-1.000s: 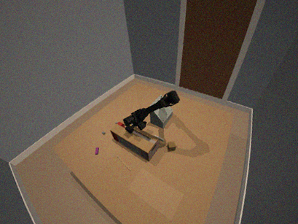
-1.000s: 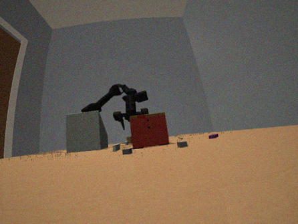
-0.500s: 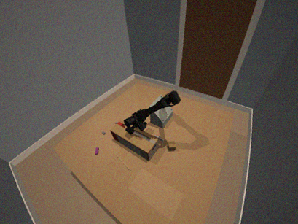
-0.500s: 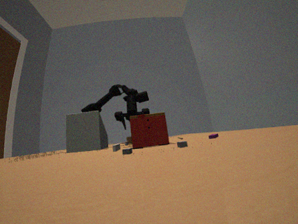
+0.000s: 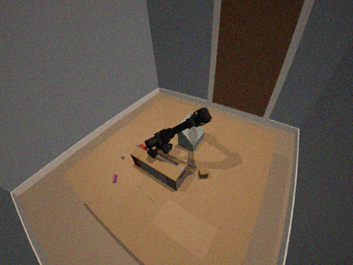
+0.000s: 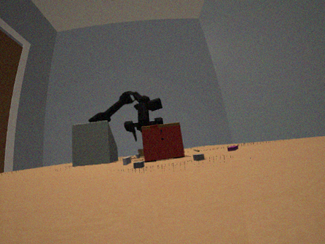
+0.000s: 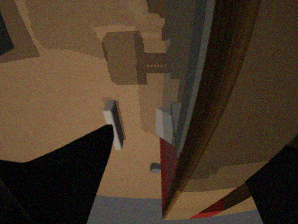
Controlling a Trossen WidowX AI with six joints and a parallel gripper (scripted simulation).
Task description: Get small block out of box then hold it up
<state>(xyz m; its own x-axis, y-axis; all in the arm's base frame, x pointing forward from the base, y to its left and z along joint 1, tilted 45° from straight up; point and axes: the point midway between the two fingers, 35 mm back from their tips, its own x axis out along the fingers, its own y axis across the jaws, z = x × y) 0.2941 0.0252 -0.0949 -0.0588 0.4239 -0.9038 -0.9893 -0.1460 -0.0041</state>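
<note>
The purple block lies 60 mm ahead of my gripper tip and 10 mm to the right of it. Round my gripper tip: thin rod 250 mm ahead, 130 mm to the left, 80 mm below; then long box 30 mm ahead, 70 mm to the left, 30 mm below; then brown cube 90 mm behind, 340 mm to the left, 60 mm below.
</note>
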